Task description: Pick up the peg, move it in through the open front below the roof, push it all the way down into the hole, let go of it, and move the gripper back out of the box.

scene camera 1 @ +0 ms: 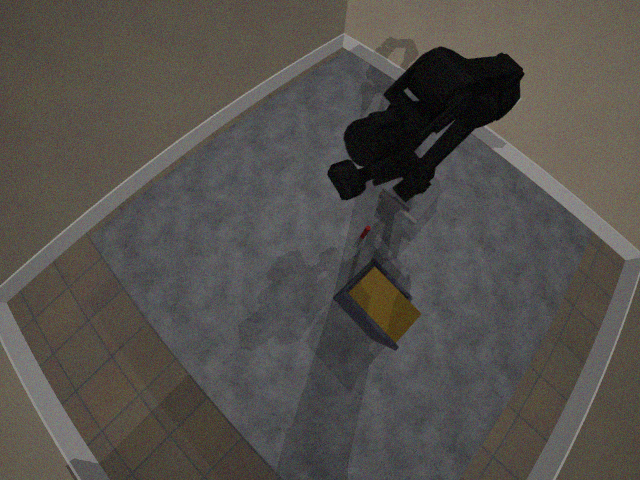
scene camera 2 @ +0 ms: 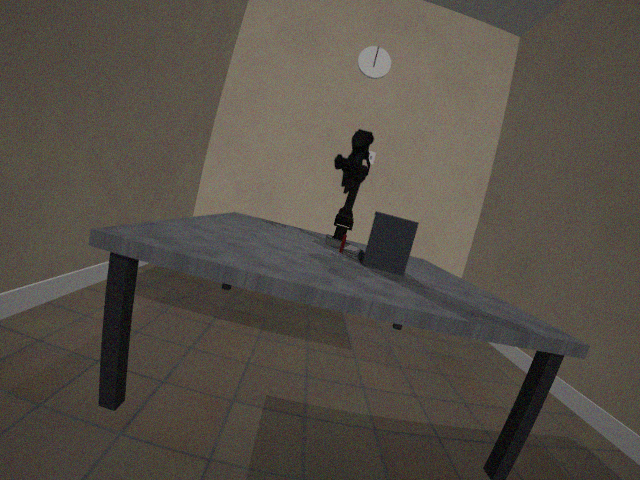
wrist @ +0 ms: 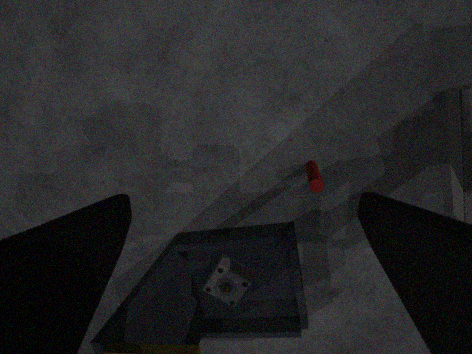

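Pixels of known places: gripper, fingertip midpoint: (scene camera 2: 343, 190) (wrist: 246, 204); arm's base at its link origin: (scene camera 1: 405, 190) (scene camera 2: 338, 239).
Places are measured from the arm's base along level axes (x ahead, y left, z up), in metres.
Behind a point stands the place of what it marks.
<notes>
The red peg (scene camera 1: 365, 231) @(y 0.030, x 0.217, z 0.028 m) (scene camera 2: 342, 243) @(y 0.027, x 0.218, z 0.007 m) (wrist: 314, 177) @(y 0.023, x 0.212, z 0.040 m) stands upright on the table, beside the box. The dark box (scene camera 1: 366, 326) @(y 0.220, x 0.398, z 0.090 m) (scene camera 2: 391, 242) @(y 0.201, x 0.399, z 0.075 m) (wrist: 302, 280) @(y 0.182, x 0.230, z -0.010 m) has a yellow roof (scene camera 1: 385, 304) @(y 0.196, x 0.349, z 0.169 m) (wrist: 150, 349) @(y 0.125, x 0.353, z 0.164 m). In the wrist view a pale plate (wrist: 215, 282) @(y 0.176, x 0.346, z 0.005 m) with a central hole (wrist: 227, 287) @(y 0.189, x 0.332, z -0.002 m) shows inside it. My gripper (wrist: 246, 204) @(y -0.023, x 0.250, z 0.225 m) is open and empty, high above the table. In the wrist view the peg appears between the fingertips, nearer the right one, well beyond them; the box appears below the gap. The fingers are hard to make out in the scene views.
The black arm (scene camera 1: 439, 103) @(y 0.023, x 0.228, z 0.473 m) (scene camera 2: 356, 162) @(y 0.000, x 0.251, z 0.348 m) is folded above the grey table (scene camera 1: 206, 232) @(y -0.284, x 0.599, z -0.033 m) (scene camera 2: 232, 248) @(y -0.254, x 0.709, z -0.033 m), on the peg's side of the box. A pale block edge (wrist: 456, 192) @(y 0.070, x 0.043, z -0.023 m) shows at the right of the wrist view. Shadows cross the table around the peg and box.
</notes>
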